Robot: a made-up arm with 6 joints. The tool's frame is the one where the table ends. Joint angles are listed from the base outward.
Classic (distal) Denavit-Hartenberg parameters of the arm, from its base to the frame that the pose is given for. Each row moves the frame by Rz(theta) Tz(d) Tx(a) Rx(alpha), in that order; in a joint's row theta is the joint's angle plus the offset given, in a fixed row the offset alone. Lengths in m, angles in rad.
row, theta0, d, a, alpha
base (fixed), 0.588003, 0, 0.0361, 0
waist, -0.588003, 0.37, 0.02, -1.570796
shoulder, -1.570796, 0, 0.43, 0
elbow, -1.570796, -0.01, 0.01, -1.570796
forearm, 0, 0.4, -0.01, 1.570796
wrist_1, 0, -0.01, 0, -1.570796
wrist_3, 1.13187, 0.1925, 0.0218, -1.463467
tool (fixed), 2.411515, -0.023, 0, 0
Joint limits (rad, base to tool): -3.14..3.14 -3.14..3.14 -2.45..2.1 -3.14..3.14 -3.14..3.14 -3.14..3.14
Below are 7 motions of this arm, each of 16 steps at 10 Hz.
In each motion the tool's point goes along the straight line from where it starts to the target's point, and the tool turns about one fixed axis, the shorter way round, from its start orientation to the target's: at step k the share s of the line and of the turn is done. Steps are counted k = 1, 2, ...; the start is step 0. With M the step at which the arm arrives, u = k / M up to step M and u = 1 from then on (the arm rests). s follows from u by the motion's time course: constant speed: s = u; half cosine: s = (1 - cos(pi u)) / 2; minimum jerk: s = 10 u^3 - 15 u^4 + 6 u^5.
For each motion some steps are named. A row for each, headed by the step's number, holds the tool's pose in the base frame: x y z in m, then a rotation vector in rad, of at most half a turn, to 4 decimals.
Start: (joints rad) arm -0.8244 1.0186 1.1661 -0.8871 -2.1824 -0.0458
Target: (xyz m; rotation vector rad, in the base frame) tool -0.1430 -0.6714 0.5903 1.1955 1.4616 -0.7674
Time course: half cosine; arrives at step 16
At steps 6, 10, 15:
6: 0.3278 -0.4941 0.5476 0.7203 1.3339 -0.5459
10: 0.0672 -0.5922 0.5712 0.9809 1.4107 -0.6686
15: -0.1365 -0.6689 0.5897 1.1888 1.4602 -0.7643

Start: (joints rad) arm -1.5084 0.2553 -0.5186 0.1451 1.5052 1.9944
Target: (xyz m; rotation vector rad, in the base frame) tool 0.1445 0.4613 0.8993 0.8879 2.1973 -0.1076
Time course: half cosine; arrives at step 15
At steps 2, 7, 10, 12, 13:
2: 0.0346 -0.1659 1.2005 1.5547 1.0957 1.5643
7: 0.0811 0.0992 1.0731 1.3631 1.6918 0.9058
10: 0.1158 0.2974 0.9780 1.1309 2.0157 0.3618
12: 0.1335 0.3987 0.9294 0.9859 2.1375 0.0730
13: 0.1395 0.4330 0.9129 0.9330 2.1717 -0.0257

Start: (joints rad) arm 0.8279 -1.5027 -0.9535 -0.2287 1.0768 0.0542
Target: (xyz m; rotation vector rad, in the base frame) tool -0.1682 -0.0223 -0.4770 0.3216 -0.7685 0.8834
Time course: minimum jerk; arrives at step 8
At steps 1, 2, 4, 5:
1: -0.4877 -0.6400 0.0820 0.5880 0.1182 1.7364
2: -0.4593 -0.5851 0.0323 0.5673 0.0297 1.6687
4: -0.3306 -0.3362 -0.1929 0.4659 -0.3473 1.3408
5: -0.2576 -0.1951 -0.3207 0.4031 -0.5441 1.1408

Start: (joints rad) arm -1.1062 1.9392 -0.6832 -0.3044 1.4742 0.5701
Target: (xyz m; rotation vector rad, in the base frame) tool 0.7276 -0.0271 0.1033 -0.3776 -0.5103 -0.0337
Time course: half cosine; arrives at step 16
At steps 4, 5, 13, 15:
4: 0.3945 -0.7048 0.1783 -1.7009 -0.8296 -0.0396
5: 0.4241 -0.6446 0.1717 -1.5820 -0.8067 -0.0395
13: 0.6947 -0.0940 0.1107 -0.5067 -0.5473 -0.0347
15: 0.7239 -0.0347 0.1041 -0.3923 -0.5146 -0.0338

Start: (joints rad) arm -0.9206 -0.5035 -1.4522 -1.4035 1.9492 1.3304
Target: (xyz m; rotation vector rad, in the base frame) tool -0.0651 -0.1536 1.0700 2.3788 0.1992 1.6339
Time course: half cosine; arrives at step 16
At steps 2, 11, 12, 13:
2: -0.4082 0.2671 0.6229 0.4717 0.2240 1.7083
11: -0.1443 -0.0564 0.9667 1.9277 0.2177 1.7466
12: -0.1173 -0.0896 1.0019 2.0814 0.2125 1.7159
13: -0.0952 -0.1167 1.0308 2.2077 0.2073 1.6849

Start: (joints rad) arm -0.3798 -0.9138 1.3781 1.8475 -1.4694 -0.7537
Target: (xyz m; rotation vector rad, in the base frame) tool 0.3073 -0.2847 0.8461 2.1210 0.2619 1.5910
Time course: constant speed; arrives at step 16
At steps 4, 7, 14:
4: -0.0309 -0.1543 0.9357 1.9429 0.4379 1.6251
7: 0.0536 -0.1869 0.9133 1.9882 0.3950 1.6179
14: 0.2509 -0.2630 0.8610 2.0919 0.2920 1.5977

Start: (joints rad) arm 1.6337 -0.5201 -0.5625 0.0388 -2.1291 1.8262
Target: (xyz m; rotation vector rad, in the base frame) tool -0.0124 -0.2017 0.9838 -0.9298 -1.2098 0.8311
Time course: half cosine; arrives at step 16
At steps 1, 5, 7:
1: 0.1159 -0.5226 0.7437 -0.4639 -1.7209 0.7583
5: 0.0884 -0.4537 0.7952 -0.5706 -1.6172 0.7791
7: 0.0650 -0.3953 0.8389 -0.6582 -1.5266 0.7945

